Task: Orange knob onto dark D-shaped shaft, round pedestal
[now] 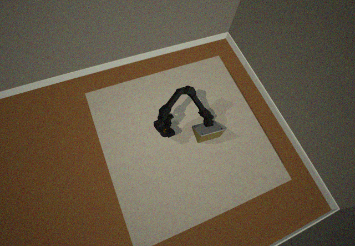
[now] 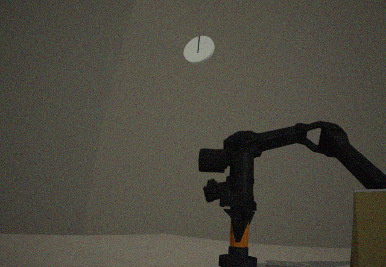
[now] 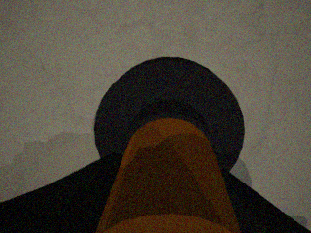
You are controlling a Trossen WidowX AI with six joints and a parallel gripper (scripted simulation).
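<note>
My gripper tip is 2 cm below the orange knob. Round my gripper tip: round dark pedestal 2 cm below.
</note>
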